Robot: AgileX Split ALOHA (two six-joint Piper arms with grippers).
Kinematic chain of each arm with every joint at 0, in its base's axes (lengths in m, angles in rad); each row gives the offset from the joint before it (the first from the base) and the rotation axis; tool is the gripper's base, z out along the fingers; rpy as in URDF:
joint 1: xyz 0 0 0.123 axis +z
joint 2: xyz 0 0 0 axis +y
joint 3: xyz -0.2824 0 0.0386 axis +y
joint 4: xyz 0.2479 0 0.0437 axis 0.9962 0 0.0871
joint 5: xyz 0 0 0 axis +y
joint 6: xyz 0.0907 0 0.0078 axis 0.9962 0 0.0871
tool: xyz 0 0 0 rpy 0 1.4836 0
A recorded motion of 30 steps. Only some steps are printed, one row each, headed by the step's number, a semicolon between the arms.
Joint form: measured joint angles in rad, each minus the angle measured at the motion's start. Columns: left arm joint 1, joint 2, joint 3, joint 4, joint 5, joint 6; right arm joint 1, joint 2, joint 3, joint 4, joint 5, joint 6.
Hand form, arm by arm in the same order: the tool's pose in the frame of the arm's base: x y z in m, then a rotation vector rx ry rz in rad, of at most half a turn. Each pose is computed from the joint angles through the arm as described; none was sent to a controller.
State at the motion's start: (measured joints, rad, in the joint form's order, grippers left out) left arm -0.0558 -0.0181 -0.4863 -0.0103 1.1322 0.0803; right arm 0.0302 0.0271 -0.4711 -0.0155 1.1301 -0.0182
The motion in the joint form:
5: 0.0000 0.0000 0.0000 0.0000 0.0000 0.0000; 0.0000 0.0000 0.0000 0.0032 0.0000 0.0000
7: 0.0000 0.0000 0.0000 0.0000 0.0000 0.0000; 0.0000 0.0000 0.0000 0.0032 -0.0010 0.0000
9: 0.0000 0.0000 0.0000 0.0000 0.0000 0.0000; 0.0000 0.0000 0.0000 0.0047 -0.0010 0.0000
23: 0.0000 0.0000 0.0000 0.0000 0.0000 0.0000; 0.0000 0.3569 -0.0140 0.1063 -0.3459 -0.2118
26: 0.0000 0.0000 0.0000 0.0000 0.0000 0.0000; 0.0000 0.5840 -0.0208 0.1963 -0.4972 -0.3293
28: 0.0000 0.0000 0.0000 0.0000 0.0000 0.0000; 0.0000 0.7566 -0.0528 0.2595 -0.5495 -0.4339
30: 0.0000 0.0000 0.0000 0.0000 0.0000 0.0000; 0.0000 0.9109 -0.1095 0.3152 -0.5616 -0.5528
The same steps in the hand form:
5: -0.0092 -0.0003 0.2676 0.1445 2.1064 0.0022; -0.0010 -0.0010 0.2638 -0.0518 2.1690 -0.0082
7: -0.0092 -0.0003 0.2676 0.1445 2.1064 0.0022; -0.0010 -0.0010 0.2638 -0.0518 2.1680 -0.0082
9: -0.0092 -0.0003 0.2676 0.1445 2.1064 0.0022; -0.0010 -0.0009 0.2638 -0.0519 2.1680 -0.0064
23: -0.0092 -0.0003 0.2676 0.1445 2.1064 0.0022; 0.0699 0.0080 0.2821 -0.2481 2.1490 -0.0086
26: -0.0092 -0.0003 0.2676 0.1445 2.1064 0.0022; 0.1134 0.0131 0.2752 -0.3145 2.2013 0.0248
28: -0.0092 -0.0003 0.2676 0.1445 2.1064 0.0022; 0.1442 0.0165 0.2673 -0.3848 2.2703 0.0424
30: -0.0092 -0.0003 0.2676 0.1445 2.1064 0.0022; 0.1725 0.0197 0.2621 -0.4833 2.3265 0.0542

